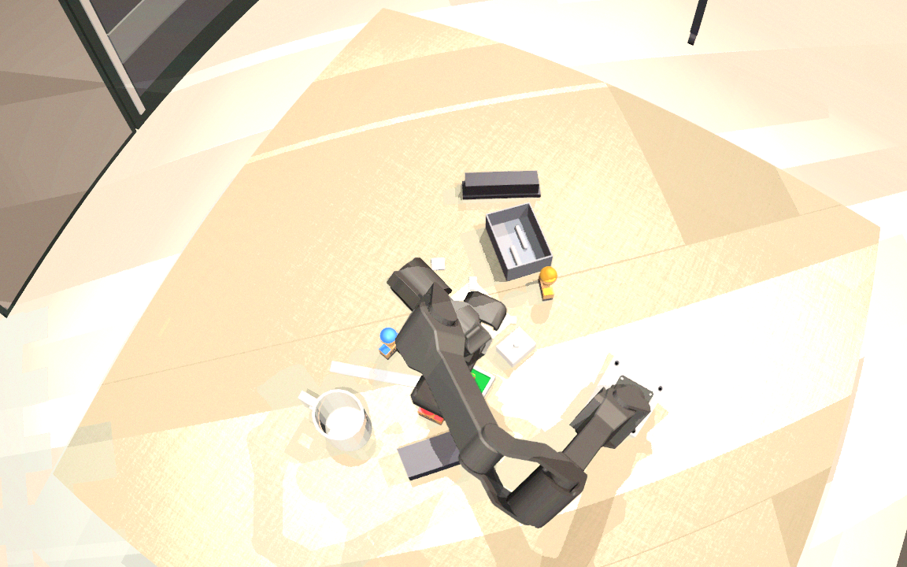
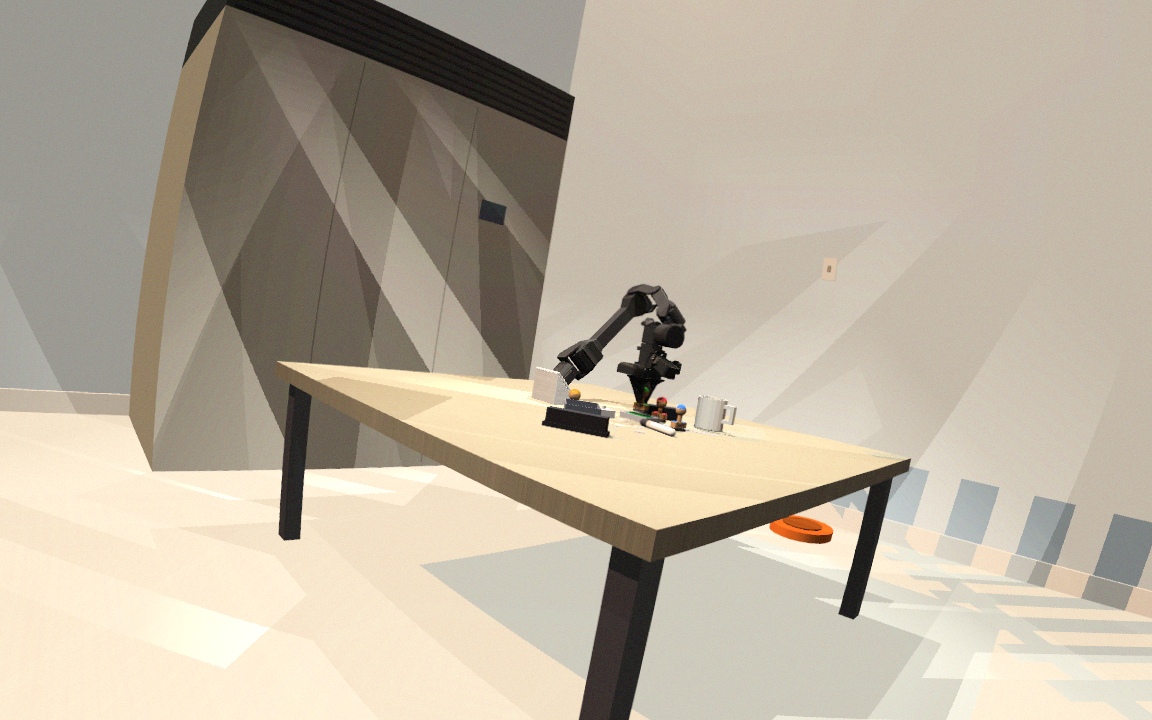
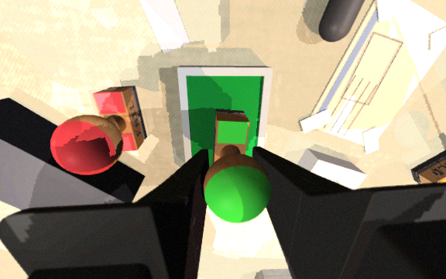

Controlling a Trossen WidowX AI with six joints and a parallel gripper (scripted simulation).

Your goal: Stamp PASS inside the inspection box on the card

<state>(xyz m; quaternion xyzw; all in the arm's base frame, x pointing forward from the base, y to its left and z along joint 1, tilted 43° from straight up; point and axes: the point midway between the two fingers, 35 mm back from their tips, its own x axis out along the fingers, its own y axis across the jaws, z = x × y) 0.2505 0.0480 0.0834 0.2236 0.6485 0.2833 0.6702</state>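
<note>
Right now the green ink pad is 40 mm below my gripper tip. Also, from my gripper tip: green stamp right at my gripper tip; then blue stamp 120 mm ahead, 10 mm to the left, 30 mm below; then red stamp 10 mm ahead, 70 mm to the left, 30 mm below.
</note>
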